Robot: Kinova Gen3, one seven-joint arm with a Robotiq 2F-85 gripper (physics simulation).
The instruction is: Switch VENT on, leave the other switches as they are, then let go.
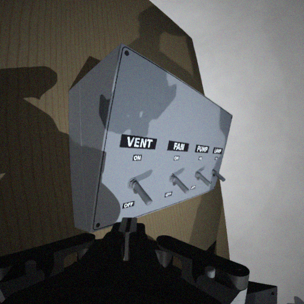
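The grey switch box (145,80) is seen at a slant, with its left side showing. The VENT switch (141,192) is a metal lever that sticks out and slopes down, towards its OFF side. The FAN switch (180,183), the PUMP switch (204,178) and the LAMP switch (219,175) stand to its right and slope down in a similar way. My gripper (129,227) is shut and empty. Its tips show at the panel's lower edge, below the VENT lever and its OFF label, with a visible gap to the lever.
The box stands on a wooden table top (30,165). A pale grey surface (260,100) lies beyond the table's edge at the right. Dark shadows fall on the table and on the panel's upper and lower left parts.
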